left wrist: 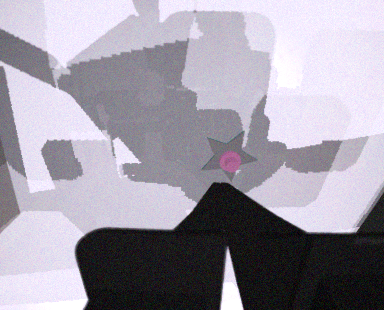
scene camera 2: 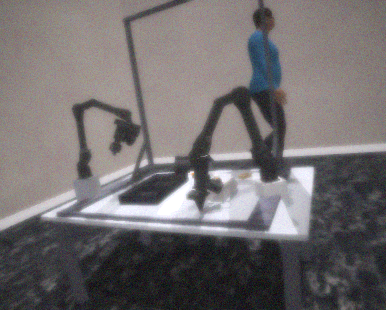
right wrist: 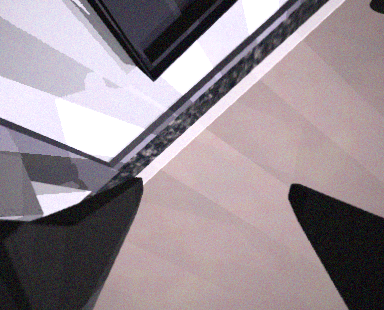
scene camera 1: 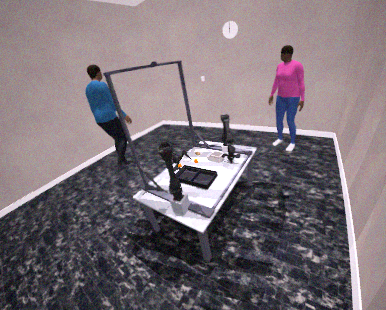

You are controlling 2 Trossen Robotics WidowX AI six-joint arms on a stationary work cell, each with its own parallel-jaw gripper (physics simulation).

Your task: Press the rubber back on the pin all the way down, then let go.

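The pin is a grey star lying flat on the white table, in the shadow of the arm. Its round pink rubber back sits over the middle of the star; how far down it is on the post cannot be told. My left gripper is shut and empty, pointing down, its joined tips just below the pin in the left wrist view. No contact between tips and rubber back shows. My right gripper is open and empty, raised at the other end of the table. The pin cannot be made out in the scene views.
A black divided tray lies on the table between the arms. A pale box stands near the left arm. Small orange things lie behind the tray. A dark frame rises from the table's long edge.
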